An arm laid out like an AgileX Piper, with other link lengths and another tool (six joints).
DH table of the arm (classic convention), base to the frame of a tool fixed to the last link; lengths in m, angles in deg. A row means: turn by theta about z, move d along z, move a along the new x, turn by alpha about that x. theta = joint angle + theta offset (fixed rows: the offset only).
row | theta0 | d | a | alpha
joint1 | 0 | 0.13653 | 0 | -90
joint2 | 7.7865 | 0 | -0.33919 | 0
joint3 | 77.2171 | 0 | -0.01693 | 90
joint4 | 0 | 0.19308 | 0 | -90
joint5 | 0 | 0 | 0 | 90
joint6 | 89.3 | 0.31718 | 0.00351 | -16
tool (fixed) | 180 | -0.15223 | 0 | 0
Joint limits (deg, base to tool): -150..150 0..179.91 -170..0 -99.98..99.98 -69.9..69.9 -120..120
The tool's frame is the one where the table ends.
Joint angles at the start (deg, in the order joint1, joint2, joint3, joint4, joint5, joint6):
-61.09 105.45 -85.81 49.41 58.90 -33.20
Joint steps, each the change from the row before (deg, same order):
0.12 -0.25 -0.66 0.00 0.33 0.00
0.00 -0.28 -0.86 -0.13 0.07 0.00
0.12 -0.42 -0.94 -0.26 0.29 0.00
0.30 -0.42 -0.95 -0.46 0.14 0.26
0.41 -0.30 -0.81 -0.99 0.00 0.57
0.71 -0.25 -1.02 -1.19 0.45 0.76
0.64 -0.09 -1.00 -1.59 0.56 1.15
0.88 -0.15 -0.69 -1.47 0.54 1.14
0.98 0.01 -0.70 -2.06 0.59 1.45
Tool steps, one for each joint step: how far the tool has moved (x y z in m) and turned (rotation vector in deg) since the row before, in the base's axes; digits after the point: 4 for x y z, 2 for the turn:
0.0009 0.0004 0.0040 -0.58 -0.39 0.36
0.0005 -0.0013 0.0047 -1.01 -0.43 0.08
0.0004 0.0000 0.0057 -1.12 -0.39 0.39
0.0010 0.0005 0.0055 -1.13 -0.25 0.32
0.0006 0.0003 0.0034 -1.02 0.28 0.20
0.0014 0.0024 0.0036 -0.83 0.46 0.71
0.0005 0.0018 0.0019 -0.53 0.91 0.47
0.0012 0.0037 0.0013 -0.29 0.93 0.64
0.0006 0.0033 -0.0005 -0.25 1.52 0.56

